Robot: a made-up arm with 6 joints. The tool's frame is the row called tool.
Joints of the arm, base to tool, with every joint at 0 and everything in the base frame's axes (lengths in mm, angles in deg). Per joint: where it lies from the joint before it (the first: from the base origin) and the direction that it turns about. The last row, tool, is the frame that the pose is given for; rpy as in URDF.
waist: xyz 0 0 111.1 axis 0 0 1
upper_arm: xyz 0 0 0 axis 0.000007 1 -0.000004
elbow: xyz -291.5 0 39.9 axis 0.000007 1 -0.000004
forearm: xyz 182.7 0 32.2 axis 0.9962 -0.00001 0.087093
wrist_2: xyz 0 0 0 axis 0.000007 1 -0.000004
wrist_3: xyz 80.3 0 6.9 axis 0.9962 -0.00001 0.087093
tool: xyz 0 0 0 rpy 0 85 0
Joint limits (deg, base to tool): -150..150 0..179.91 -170..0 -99.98..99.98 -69.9..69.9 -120..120
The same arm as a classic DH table. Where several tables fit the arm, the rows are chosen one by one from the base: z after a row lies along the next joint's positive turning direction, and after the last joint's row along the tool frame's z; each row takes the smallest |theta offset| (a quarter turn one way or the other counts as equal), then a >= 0, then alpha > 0; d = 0 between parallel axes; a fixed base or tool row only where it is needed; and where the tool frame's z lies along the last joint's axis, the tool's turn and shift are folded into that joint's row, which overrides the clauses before.
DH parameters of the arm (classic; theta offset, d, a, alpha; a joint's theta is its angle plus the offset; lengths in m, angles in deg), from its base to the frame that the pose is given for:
waist: 0 0.1111 0 -90
upper_arm: 7.79 0 -0.2942 0
elbow: 77.21 0 -0.0162 90
forearm: 0 0.1848 0 -90
wrist_2: 0 0 0.0001 90
wrist_3: 0 0.0806 0 0
Joint limits (deg, base to tool): -150..150 0..179.91 -170..0 -99.98..99.98 -69.9..69.9 -120..120

